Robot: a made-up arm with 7 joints. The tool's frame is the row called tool. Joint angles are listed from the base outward.
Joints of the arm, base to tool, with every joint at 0 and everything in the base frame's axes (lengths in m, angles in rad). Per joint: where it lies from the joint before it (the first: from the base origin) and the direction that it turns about. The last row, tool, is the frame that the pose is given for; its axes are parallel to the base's.
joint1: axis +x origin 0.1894 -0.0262 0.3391
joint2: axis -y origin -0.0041 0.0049 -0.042
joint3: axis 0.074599 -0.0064 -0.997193 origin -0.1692 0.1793 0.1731
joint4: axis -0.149 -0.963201 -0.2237 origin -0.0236 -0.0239 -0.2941
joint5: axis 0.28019 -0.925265 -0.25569 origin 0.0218 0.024 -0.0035
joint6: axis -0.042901 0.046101 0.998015 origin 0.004 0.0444 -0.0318
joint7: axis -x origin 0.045 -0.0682 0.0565
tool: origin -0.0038 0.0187 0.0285
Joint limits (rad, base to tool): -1.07..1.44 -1.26..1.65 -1.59..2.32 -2.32..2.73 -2..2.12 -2.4..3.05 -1.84..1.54
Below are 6 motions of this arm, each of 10 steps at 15 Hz.
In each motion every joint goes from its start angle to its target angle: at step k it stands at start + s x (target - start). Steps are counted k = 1, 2, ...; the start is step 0. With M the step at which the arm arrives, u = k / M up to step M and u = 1 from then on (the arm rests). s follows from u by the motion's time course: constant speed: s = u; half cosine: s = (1 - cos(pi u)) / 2; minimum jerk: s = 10 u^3 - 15 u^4 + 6 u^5.
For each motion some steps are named. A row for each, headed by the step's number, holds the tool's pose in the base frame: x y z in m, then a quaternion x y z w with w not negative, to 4 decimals.
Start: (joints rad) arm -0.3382 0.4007 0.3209 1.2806 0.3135 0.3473 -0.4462
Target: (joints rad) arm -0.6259 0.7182 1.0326 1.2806 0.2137 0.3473 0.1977
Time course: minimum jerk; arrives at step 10
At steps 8, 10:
8: 0.0764 0.0724 0.0558 -0.4260 -0.7695 -0.3464 0.3263
10: 0.0817 0.0677 0.0548 -0.4292 -0.7615 -0.3750 0.3088

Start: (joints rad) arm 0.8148 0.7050 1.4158 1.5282 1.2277 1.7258 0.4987
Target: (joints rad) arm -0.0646 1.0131 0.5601 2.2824 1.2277 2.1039 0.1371
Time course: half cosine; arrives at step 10
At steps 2, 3, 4, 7, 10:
2: 0.1913 0.2944 0.4093 -0.8268 0.1286 -0.4451 0.3190
3: 0.1952 0.3096 0.3742 -0.8443 0.0961 -0.4633 0.2516
4: 0.2004 0.3218 0.3260 -0.8559 0.0567 -0.4871 0.1643
7: 0.2206 0.3017 0.1628 0.8086 0.0743 0.5732 0.1099
10: 0.2312 0.2636 0.0959 0.7444 0.1462 0.6140 0.2180

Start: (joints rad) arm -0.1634 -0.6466 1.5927 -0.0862 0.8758 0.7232 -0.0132
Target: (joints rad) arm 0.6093 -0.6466 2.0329 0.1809 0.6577 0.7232 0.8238
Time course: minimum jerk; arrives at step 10
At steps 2, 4, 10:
2: 0.0517 0.1558 0.3348 -0.4423 -0.0009 -0.4211 0.7919
4: 0.0556 0.1509 0.3640 -0.4793 0.1043 -0.4408 0.7517
10: 0.0544 0.1087 0.4284 -0.5617 0.4020 -0.3542 0.6304

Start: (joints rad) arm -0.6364 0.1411 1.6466 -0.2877 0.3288 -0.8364 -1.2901
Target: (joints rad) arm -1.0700 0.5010 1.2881 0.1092 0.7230 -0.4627 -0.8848
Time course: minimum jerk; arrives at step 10
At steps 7, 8, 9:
7: 0.0340 -0.0834 0.0263 0.1635 -0.8979 -0.0902 0.3987
8: 0.0392 -0.1037 0.0283 0.1412 -0.9027 -0.0375 0.4048
9: 0.0417 -0.1130 0.0296 0.1304 -0.9044 -0.0127 0.4061

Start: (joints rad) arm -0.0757 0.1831 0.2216 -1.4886 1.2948 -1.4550 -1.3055
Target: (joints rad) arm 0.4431 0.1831 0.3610 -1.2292 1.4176 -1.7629 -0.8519
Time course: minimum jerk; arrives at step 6
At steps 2, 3, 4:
2: -0.0614 0.2037 0.1889 0.4393 -0.3601 -0.7709 0.2881
3: -0.0579 0.2386 0.2253 0.4288 -0.2920 -0.8289 0.2092
4: -0.0523 0.2665 0.2679 0.4153 -0.2096 -0.8761 0.1271

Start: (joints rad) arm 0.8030 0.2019 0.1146 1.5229 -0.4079 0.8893 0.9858
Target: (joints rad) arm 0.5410 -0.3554 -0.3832 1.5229 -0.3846 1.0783 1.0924
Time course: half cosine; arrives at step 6
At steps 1, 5, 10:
1: 0.0510 0.2133 0.4290 -0.4688 -0.3672 -0.2448 0.7652
5: 0.0158 0.1964 0.4365 -0.4739 -0.5201 0.1026 0.7032
10: 0.0143 0.1949 0.4383 -0.4676 -0.5285 0.1271 0.6971

